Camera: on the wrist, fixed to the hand. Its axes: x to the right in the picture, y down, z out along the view.
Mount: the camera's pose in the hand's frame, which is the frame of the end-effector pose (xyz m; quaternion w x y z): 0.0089 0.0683 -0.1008 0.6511 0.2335 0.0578 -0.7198
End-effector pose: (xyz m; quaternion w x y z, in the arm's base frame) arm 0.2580 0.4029 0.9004 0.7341 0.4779 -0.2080 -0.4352
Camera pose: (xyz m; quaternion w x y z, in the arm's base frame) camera 0.3655 0.4592 0.9137 0.0652 0.6575 0.1494 -0.7356
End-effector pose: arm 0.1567 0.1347 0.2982 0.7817 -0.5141 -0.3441 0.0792
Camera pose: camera 0.2415 0.0948 0.2200 0.7059 0.0909 -0.5304 -0.4605
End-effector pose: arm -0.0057 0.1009 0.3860 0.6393 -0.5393 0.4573 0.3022
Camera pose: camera -0.0883 0.0187 0.3497 0.7333 -0.5485 0.0171 -0.4014
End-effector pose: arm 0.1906 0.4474 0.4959 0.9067 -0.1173 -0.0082 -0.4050
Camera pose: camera 0.2388 0.4628 0.3848 0.3267 0.1647 -0.1319 -0.9213
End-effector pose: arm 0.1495 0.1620 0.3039 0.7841 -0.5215 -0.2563 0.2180
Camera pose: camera 0.2147 0.1209 0.2092 0.8041 0.0154 -0.4461 -0.3928
